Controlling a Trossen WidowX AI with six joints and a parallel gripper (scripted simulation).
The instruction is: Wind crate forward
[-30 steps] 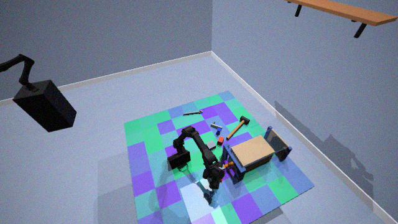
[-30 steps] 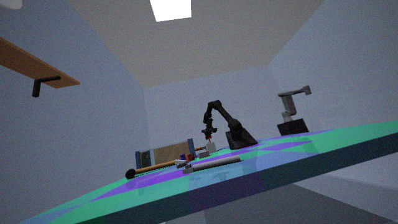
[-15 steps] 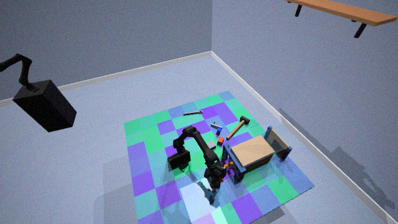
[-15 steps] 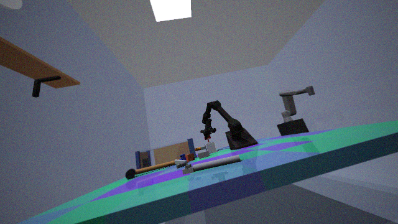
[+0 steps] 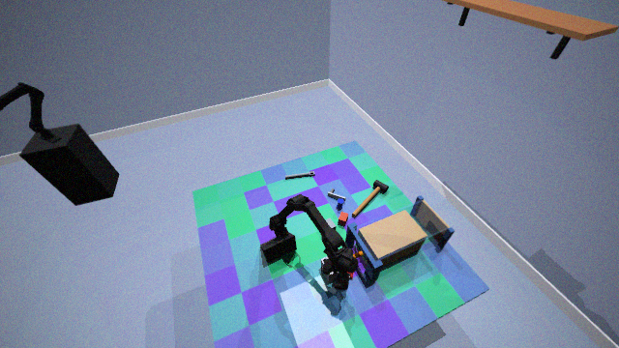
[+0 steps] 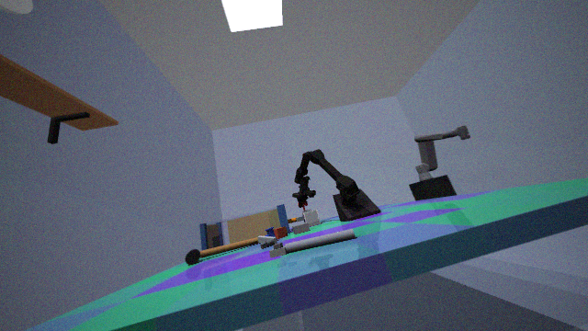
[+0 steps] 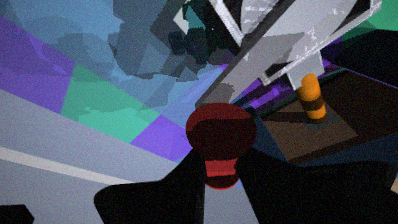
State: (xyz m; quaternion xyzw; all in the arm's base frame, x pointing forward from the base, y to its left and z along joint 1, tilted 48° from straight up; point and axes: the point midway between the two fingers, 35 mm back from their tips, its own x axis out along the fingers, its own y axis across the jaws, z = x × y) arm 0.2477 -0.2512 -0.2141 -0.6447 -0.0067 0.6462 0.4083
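My gripper tip is 3 cm past the red-knobbed crank handle, 5 cm to the right of it and 3 cm above it. The rest, counted from my gripper tip: blue steel frame: 12 cm ahead, 12 cm to the left, 3 cm below; then dark red knob: 1 cm behind, 1 cm to the left; then grey hand winch: 6 cm behind, 10 cm to the left, 10 cm below.
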